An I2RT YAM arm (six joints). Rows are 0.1 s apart.
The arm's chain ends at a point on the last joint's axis. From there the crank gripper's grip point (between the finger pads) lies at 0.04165 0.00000 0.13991 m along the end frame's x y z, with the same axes.
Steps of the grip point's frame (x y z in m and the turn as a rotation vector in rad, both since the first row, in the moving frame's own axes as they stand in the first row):
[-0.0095 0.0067 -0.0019 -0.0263 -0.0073 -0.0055]
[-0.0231 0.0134 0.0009 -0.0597 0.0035 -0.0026]
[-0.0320 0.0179 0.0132 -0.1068 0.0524 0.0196]
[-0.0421 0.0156 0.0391 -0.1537 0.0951 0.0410]
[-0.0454 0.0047 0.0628 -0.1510 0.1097 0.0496]
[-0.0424 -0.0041 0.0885 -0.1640 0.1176 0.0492]
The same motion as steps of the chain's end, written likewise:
[-0.0085 0.0032 -0.0022 -0.0263 -0.0073 -0.0055]
[-0.0236 0.0052 0.0013 -0.0597 0.0035 -0.0026]
[-0.0391 0.0022 0.0164 -0.1068 0.0524 0.0196]
[-0.0547 -0.0074 0.0454 -0.1537 0.0951 0.0410]
[-0.0598 -0.0184 0.0699 -0.1510 0.1097 0.0496]
[-0.0578 -0.0289 0.0964 -0.1640 0.1176 0.0492]

